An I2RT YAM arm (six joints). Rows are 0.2 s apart.
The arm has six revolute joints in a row. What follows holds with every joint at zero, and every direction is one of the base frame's.
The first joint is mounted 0.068 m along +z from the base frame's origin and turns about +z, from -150 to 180 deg.
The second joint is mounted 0.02 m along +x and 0.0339 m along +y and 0.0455 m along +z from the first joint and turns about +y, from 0 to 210 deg.
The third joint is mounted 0.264 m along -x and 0.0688 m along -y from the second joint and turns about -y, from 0 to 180 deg.
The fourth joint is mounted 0.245 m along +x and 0.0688 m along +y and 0.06 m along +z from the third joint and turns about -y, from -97 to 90 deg.
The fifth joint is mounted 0.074 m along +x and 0.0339 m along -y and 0.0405 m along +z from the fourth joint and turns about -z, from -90 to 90 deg.
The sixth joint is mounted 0.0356 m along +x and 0.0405 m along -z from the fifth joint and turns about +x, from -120 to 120 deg.
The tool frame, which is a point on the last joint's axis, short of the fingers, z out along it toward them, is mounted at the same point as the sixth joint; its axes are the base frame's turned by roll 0, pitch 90 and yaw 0 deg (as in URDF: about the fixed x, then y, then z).
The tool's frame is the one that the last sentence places.
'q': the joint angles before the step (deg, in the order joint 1, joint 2, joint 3, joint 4, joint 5, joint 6). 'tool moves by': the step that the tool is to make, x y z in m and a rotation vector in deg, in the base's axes. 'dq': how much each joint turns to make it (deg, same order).
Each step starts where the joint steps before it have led.
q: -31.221 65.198 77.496 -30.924 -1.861 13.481
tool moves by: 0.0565 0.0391 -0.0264 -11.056 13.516 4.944
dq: 15.131 7.045 0.564 -0.462 15.217 -10.648
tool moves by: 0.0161 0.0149 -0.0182 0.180 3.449 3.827
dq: 3.786 2.104 -1.603 0.468 0.270 -0.634
